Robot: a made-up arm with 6 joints.
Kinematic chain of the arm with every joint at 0, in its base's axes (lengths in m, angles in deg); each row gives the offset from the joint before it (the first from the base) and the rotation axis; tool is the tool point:
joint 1: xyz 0 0 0.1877 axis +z
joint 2: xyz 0 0.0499 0 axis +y
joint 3: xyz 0 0 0.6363 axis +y
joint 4: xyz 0 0 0.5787 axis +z
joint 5: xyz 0 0 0 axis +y
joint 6: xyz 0 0 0.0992 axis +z
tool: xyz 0 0 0
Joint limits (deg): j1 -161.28..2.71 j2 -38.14..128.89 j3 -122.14..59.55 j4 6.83..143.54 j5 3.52..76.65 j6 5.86..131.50
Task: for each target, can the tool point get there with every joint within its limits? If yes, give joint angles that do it. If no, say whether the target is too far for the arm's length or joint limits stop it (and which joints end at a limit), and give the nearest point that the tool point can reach.
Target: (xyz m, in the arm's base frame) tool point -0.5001 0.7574 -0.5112
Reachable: no: joint limits stop it (at a limit: joint 2, joint 5) | nearest point -0.3643 0.5517 0.0647 | short by 0.626 m
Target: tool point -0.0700 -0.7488 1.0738
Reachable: yes | joints -103.63 65.83 -47.19 127.45 47.99 64.38
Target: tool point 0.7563 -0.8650 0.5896
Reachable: yes | joints -53.74 49.67 44.01 123.92 35.94 63.79
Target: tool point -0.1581 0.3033 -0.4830
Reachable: no: joint limits stop it (at a limit: joint 1, joint 2, joint 3, joint 4, joint 5) | nearest point -0.2760 -0.1583 -0.7928 | short by 0.568 m
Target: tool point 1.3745 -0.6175 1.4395
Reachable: no: too far | nearest point 0.9228 -0.4146 1.0281 | short by 0.644 m
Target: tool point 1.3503 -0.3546 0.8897
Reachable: no: too far | nearest point 1.1365 -0.2985 0.7785 | short by 0.247 m
